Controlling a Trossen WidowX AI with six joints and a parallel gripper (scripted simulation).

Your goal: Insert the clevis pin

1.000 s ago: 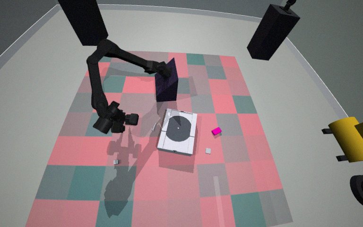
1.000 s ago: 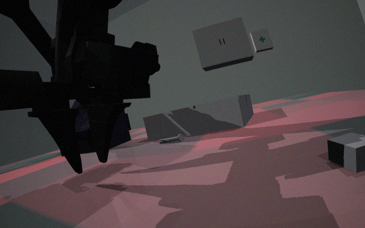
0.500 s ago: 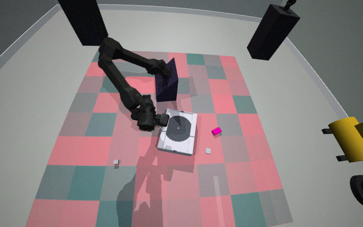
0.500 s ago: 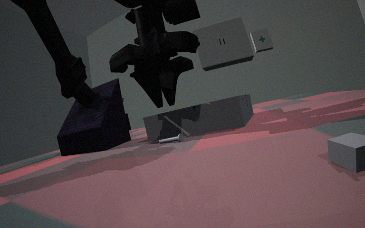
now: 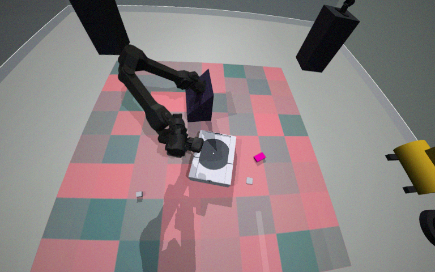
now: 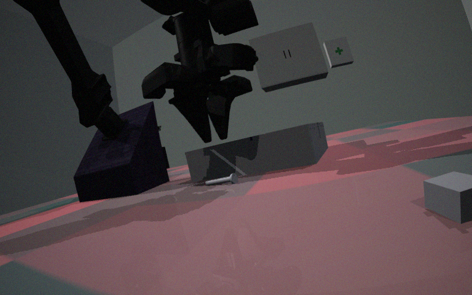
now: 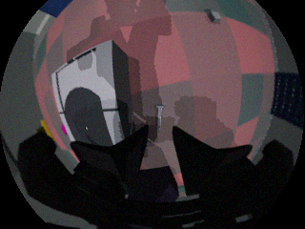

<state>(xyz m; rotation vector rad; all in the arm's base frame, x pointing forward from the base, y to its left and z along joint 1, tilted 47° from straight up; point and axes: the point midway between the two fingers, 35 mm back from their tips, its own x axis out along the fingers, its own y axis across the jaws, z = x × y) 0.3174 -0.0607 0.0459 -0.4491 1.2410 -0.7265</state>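
Right now the steel clevis pin is 10 mm behind my gripper tip and 60 mm below it. From my gripper tip the other things lie so: dark aluminium disc: 20 mm ahead, 150 mm to the left, 10 mm below; grey cube: 200 mm ahead, 180 mm to the right, 60 mm below; steel tray: 30 mm ahead, 150 mm to the left, 20 mm below.
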